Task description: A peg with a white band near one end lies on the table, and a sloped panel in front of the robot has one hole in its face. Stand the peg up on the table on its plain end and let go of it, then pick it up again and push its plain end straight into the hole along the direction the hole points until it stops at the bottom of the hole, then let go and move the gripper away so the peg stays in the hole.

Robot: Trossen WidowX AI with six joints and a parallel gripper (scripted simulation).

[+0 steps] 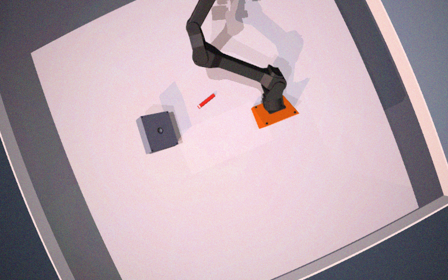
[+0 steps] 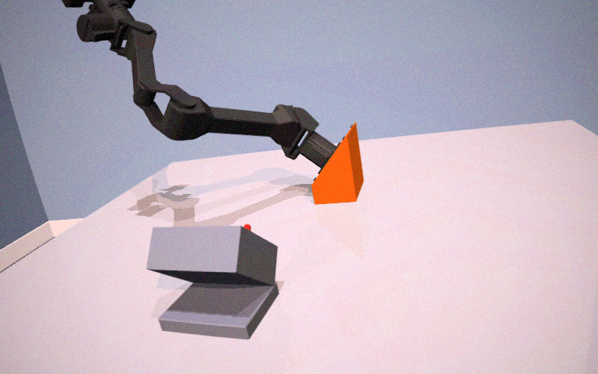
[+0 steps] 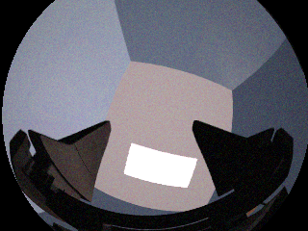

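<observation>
My gripper tip is now 25 cm short of the red peg, 39 cm to the right of it and 58 cm above it. The rest, counted from my gripper tip: grey foot: 46 cm ahead, 44 cm to the left, 58 cm below; panel: 44 cm ahead, 44 cm to the left, 51 cm below.
</observation>
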